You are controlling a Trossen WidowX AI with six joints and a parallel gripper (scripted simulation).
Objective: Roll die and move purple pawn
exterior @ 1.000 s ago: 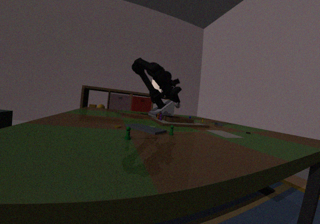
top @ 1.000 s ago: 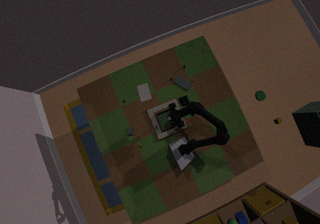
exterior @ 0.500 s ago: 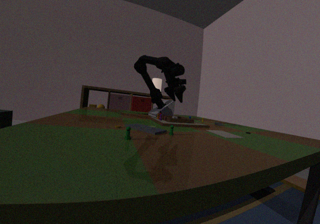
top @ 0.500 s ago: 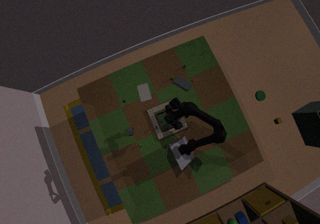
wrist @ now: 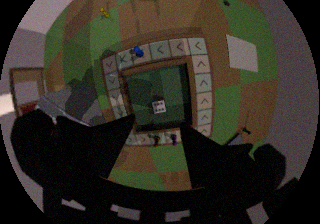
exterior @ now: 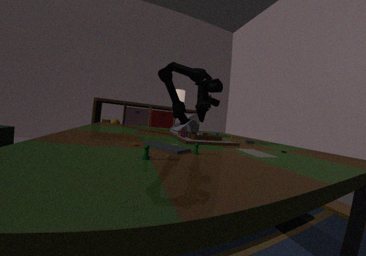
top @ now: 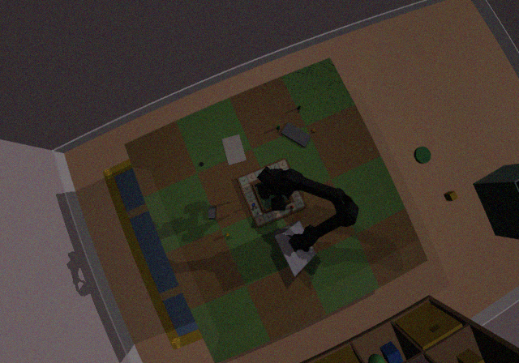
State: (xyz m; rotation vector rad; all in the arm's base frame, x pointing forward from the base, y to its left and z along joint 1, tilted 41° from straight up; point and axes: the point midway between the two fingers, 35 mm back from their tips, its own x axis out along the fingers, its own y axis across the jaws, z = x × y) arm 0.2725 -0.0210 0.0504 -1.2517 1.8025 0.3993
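Now: the purple pawn 100 mm to the right of my gripper tip and 70 mm below it. The rest, counted from my gripper tip: green tray: 10 mm to the left, 90 mm below; white die: 70 mm below; blue pawn: 10 mm behind, 130 mm to the left, 70 mm below.
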